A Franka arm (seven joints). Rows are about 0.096 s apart.
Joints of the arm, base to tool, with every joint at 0 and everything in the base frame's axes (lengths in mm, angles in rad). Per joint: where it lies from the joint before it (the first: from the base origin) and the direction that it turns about. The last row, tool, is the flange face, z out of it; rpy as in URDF.
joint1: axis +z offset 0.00 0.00 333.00
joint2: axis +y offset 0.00 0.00 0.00
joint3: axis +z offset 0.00 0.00 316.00
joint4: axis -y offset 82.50 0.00 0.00
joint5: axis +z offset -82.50 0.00 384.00
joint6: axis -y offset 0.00 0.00 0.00
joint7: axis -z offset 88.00 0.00 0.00
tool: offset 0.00 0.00 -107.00 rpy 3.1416 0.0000 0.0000
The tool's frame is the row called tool.
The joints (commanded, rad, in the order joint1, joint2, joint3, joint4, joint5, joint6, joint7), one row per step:
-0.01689, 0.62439, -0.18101, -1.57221, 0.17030, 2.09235, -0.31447
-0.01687, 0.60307, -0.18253, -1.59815, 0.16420, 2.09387, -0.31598
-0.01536, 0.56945, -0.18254, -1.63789, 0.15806, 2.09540, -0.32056
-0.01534, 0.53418, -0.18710, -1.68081, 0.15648, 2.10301, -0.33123
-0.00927, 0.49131, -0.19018, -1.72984, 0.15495, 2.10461, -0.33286
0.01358, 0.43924, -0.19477, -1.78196, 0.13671, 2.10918, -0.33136
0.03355, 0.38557, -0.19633, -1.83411, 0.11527, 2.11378, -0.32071
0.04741, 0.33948, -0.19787, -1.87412, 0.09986, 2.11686, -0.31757
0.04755, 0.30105, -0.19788, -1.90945, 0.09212, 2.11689, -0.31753
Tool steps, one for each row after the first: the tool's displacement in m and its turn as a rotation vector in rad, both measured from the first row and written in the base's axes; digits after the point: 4 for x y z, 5 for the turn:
-0.0059, -0.0012, 0.0034, -0.00208, 0.00378, 0.00106
-0.0148, -0.0005, 0.0088, -0.00084, 0.00860, 0.00666
-0.0247, -0.0032, 0.0143, 0.00129, 0.00781, 0.00998
-0.0361, -0.0008, 0.0213, 0.00640, 0.01166, 0.01135
-0.0468, 0.0107, 0.0326, -0.00242, 0.00995, 0.03485
-0.0583, 0.0218, 0.0440, -0.01267, 0.00746, 0.05138
-0.0677, 0.0291, 0.0551, -0.01891, 0.00044, 0.06695
-0.0775, 0.0292, 0.0629, -0.01837, -0.00195, 0.06942

